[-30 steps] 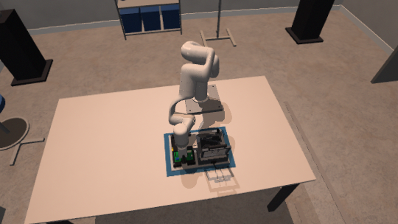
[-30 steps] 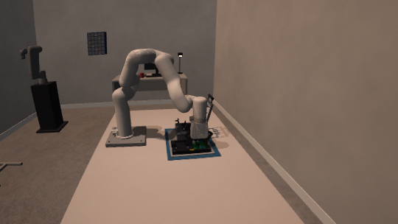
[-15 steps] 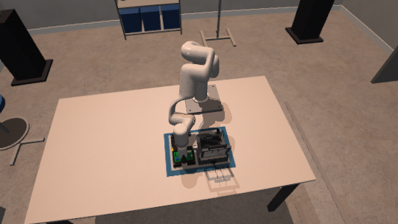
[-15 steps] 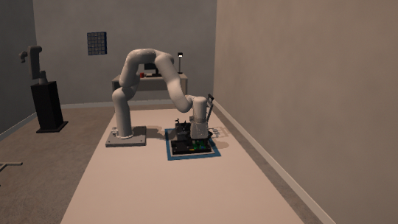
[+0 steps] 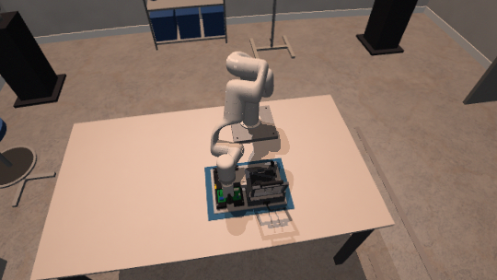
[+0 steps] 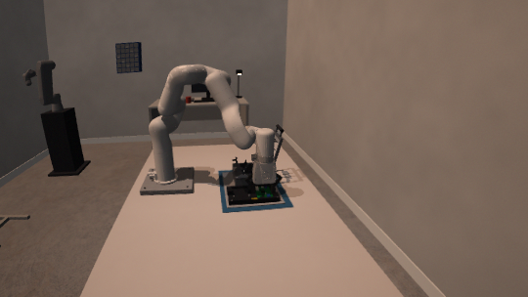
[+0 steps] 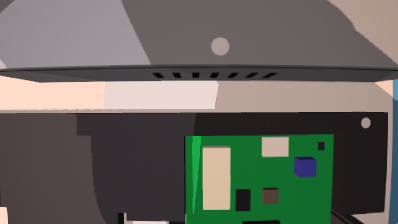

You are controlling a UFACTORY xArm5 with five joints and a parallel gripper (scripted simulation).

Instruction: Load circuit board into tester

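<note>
The green circuit board is right at my hand. Also, from my hand: lid 9 cm ahead, 17 cm to the left, 16 cm above; black post 9 cm behind, 23 cm to the left, 6 cm above.
</note>
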